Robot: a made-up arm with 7 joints. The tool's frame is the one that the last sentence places.
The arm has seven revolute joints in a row. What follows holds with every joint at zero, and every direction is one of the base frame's. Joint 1 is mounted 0.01 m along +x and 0.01 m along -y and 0.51 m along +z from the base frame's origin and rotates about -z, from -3.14 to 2.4 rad. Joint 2 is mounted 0.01 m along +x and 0.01 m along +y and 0.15 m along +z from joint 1 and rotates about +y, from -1.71 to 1.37 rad. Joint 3 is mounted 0.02 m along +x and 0.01 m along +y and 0.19 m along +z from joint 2 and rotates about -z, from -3.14 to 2.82 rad. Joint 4 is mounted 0.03 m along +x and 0.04 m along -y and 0.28 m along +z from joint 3 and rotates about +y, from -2.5 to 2.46 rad. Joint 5 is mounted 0.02 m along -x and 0.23 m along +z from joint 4 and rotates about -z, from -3.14 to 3.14 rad. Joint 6 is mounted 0.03 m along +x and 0.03 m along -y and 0.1 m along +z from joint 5 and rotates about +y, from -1.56 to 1.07 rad. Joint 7 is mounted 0.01 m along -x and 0.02 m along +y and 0.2 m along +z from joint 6 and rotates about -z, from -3.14 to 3.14 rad. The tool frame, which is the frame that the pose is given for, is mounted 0.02 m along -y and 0.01 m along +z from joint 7; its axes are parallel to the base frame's.
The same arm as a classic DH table. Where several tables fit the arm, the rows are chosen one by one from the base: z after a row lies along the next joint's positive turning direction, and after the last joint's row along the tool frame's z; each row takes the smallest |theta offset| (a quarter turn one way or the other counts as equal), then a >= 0, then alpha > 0; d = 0 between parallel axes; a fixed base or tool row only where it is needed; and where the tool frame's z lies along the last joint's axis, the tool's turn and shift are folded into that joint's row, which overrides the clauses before.
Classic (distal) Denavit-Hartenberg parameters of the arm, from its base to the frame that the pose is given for. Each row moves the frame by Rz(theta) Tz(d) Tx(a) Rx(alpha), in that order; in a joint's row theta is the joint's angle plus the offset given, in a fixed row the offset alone. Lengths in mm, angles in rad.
base (fixed): d 0.0, theta_offset -0.7854, a 14.1, alpha 3.1416
joint 1: d -660.0, theta_offset -0.7854, a 10.0, alpha 1.5708
joint 2: d 20.0, theta_offset 0.0000, a 20.0, alpha -1.5708
joint 3: d -470.0, theta_offset 0.0000, a 30.0, alpha 1.5708
joint 4: d -40.0, theta_offset 0.0000, a -20.0, alpha -1.5708
joint 5: d -330.0, theta_offset 0.0000, a 30.0, alpha 1.5708
joint 6: d -10.0, theta_offset 0.0000, a -10.0, alpha -1.5708
joint 7: d 0.0, theta_offset 1.5708, a 20.0, alpha 3.1416
tool (fixed): d 210.0, theta_offset 1.5708, a 0.0, alpha 0.0000
Joint limits (rad, base to tool): -3.1400..2.4000 -1.7100..1.3700 -3.1400..2.8200 -2.5000..2.4600 -3.1400..3.1400 -1.5600..1.0700 -3.1400..3.1400

